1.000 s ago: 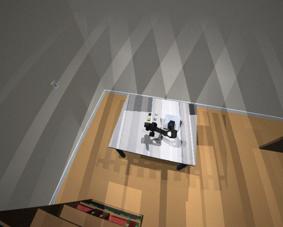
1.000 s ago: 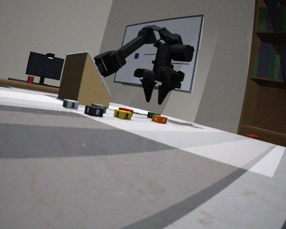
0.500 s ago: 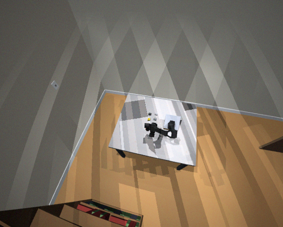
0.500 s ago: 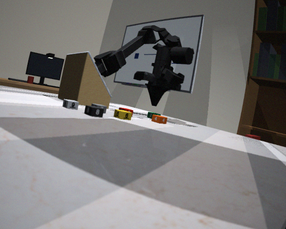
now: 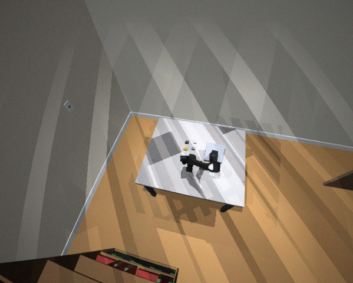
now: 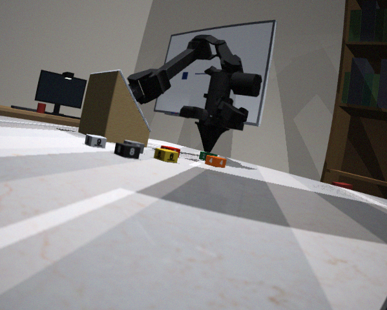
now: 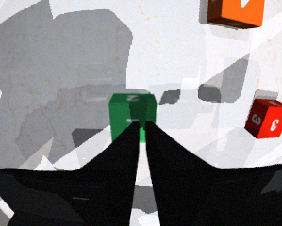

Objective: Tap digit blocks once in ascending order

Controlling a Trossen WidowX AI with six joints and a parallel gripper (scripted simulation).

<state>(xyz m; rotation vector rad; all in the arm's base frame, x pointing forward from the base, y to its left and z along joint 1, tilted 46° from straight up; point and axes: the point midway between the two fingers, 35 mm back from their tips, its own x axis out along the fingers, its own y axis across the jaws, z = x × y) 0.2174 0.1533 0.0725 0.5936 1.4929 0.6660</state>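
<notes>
Now: the green block 1 cm to the left of my gripper tip and 1 cm below it. Also, from my gripper tip: orange block 9 cm ahead, 6 cm to the right, 1 cm below; yellow block 20 cm to the right, 10 cm ahead, 1 cm below; red block 12 cm to the right, 1 cm below.
</notes>
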